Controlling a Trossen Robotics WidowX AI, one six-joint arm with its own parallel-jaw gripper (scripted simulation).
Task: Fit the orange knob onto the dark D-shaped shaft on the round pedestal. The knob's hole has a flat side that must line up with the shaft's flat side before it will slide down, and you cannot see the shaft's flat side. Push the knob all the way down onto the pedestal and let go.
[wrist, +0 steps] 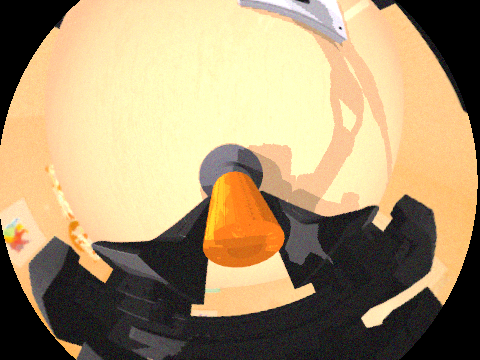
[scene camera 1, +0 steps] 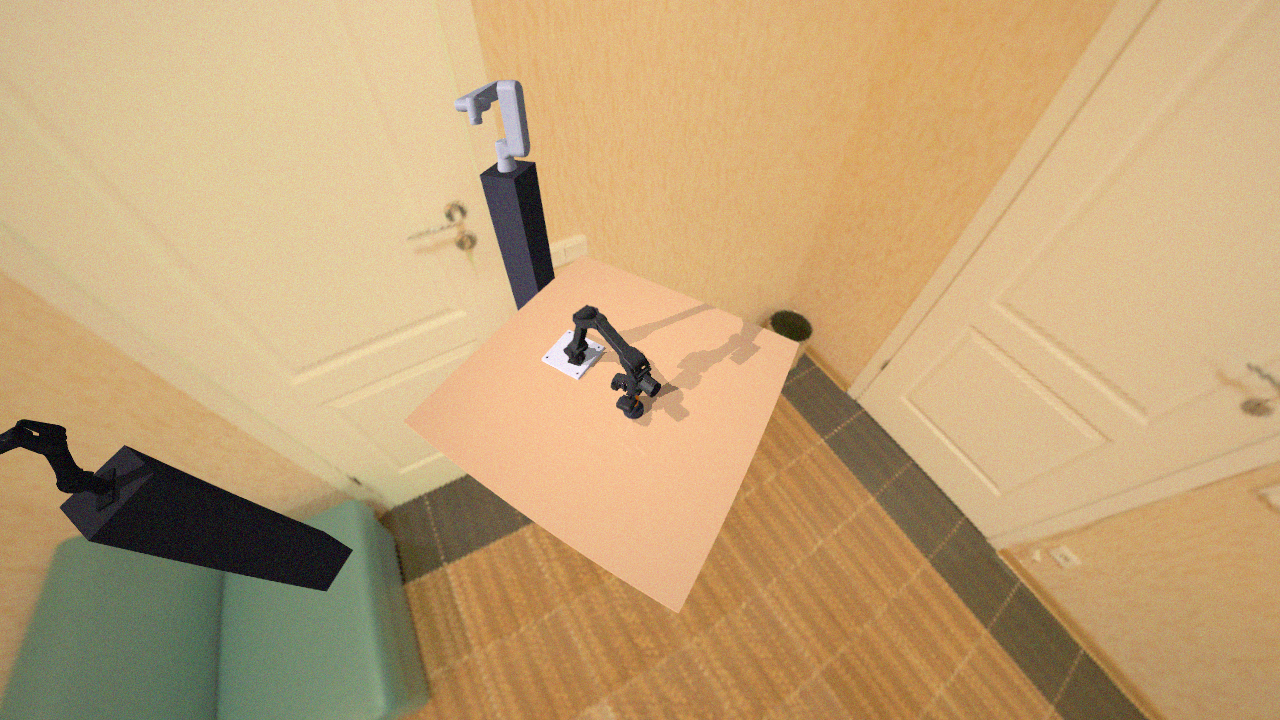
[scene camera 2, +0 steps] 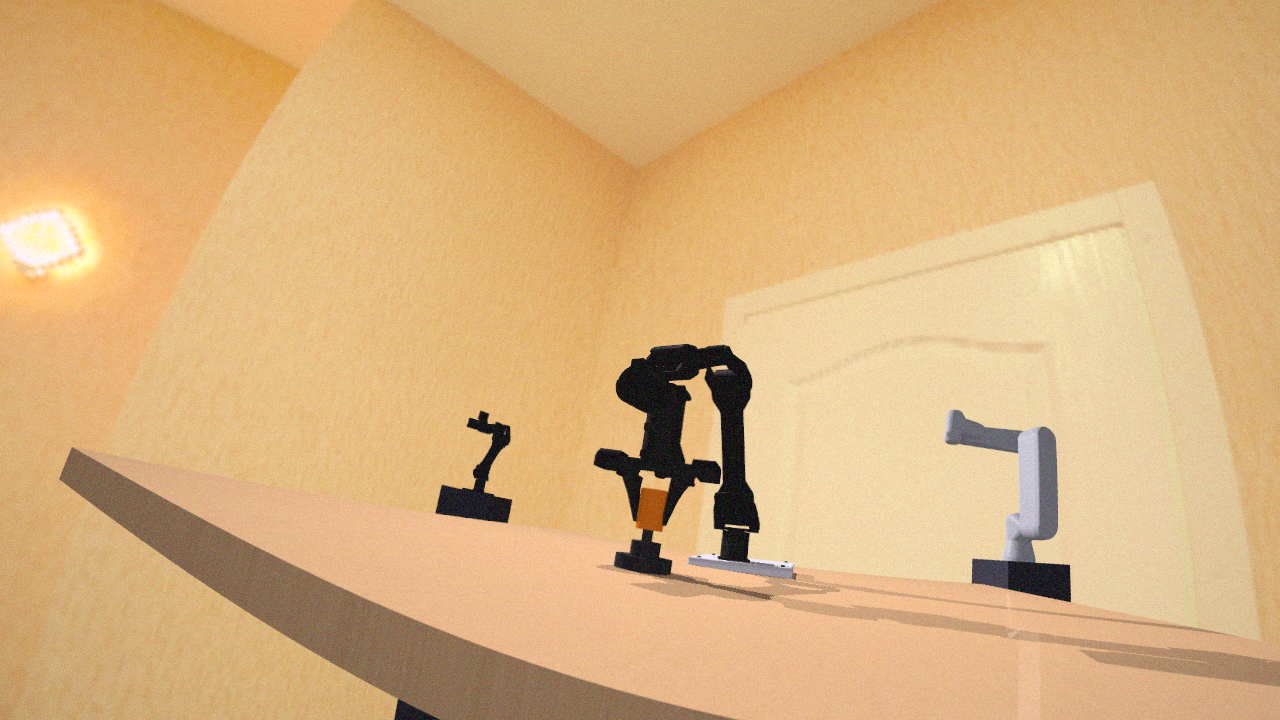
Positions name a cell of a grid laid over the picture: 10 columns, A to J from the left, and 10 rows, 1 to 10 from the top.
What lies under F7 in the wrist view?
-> An orange knob.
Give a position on an orange knob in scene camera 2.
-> F7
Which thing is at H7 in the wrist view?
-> The gripper.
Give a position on a dark shaft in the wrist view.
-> E5
